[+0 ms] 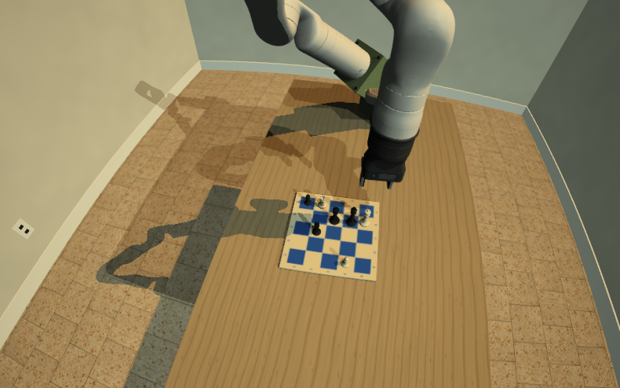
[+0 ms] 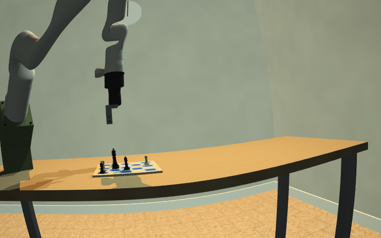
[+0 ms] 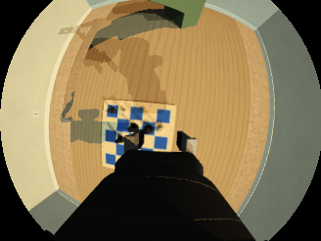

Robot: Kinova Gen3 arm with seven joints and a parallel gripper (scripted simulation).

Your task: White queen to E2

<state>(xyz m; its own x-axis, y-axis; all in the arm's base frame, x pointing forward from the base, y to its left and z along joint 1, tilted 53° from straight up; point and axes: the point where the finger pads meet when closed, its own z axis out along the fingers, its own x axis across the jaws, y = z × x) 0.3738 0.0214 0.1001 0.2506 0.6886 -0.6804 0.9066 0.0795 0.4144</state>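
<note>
Now: the white queen 14 cm below my hand. From my hand the other things lie so: small white piece (15 cm below, 10 cm ahead, 7 cm to the right); blue-and-cream chessboard (17 cm below, 8 cm to the right, 2 cm ahead).
</note>
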